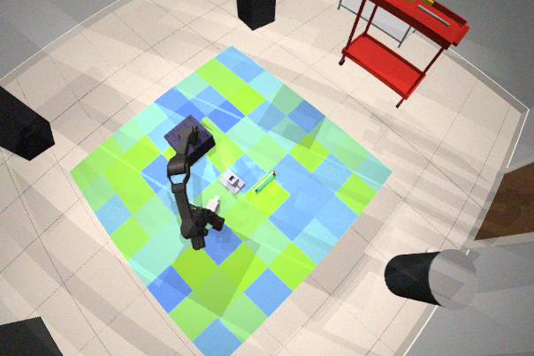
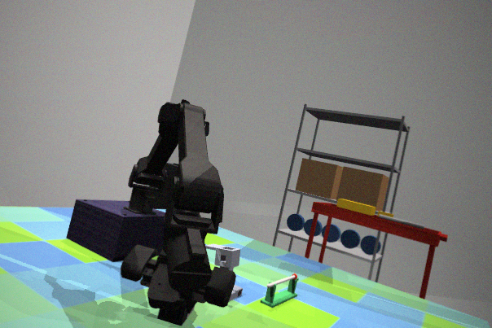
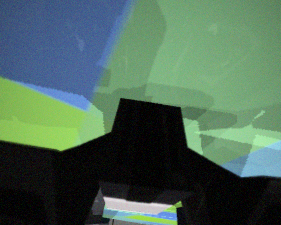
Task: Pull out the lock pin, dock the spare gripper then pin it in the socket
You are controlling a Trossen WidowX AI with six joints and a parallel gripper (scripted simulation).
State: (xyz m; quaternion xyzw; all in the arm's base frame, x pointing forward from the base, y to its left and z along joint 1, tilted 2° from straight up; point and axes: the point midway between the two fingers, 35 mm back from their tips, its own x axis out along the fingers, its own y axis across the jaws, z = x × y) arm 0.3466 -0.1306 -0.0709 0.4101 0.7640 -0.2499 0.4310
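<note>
The grey mount is 17 cm to the left of my gripper tip, 6 cm behind it and 4 cm above it. Also, from my gripper tip: spare gripper 2 cm to the left, 1 cm behind, 1 cm above; then green cradle 30 cm to the left, 2 cm ahead, 1 cm above.
</note>
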